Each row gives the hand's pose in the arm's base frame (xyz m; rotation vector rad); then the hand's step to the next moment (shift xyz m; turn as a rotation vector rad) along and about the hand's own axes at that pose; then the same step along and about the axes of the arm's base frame.
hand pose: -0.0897 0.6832 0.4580 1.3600 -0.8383 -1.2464
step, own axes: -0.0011 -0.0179 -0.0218 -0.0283 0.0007 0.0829
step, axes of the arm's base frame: 0.0181 0.0097 -0.0194 -0.0859 0.0072 0.0157
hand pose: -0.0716 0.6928 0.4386 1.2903 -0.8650 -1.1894
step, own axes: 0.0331 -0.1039 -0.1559 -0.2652 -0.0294 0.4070
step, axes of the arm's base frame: 0.1404 0.0168 -0.1273 -0.4550 0.1608 0.0627
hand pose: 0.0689 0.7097 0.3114 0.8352 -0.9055 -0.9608
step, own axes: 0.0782 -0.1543 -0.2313 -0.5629 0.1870 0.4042
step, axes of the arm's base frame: 0.1848 -0.0829 -0.2059 -0.4728 0.5098 0.1783
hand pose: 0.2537 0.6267 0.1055 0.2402 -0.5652 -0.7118
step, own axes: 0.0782 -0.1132 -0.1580 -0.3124 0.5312 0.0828
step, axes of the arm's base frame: 0.0754 -0.1332 -0.1431 0.0520 0.6011 0.1502
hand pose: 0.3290 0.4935 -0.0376 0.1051 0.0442 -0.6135
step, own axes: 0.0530 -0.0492 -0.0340 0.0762 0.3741 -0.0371
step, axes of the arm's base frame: 0.0146 -0.0665 -0.0418 0.2776 0.2645 -0.0105
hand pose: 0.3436 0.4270 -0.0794 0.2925 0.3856 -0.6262
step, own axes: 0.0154 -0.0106 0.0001 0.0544 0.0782 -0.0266
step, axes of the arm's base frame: 0.0049 -0.0161 -0.0082 0.0817 0.0428 -0.0356
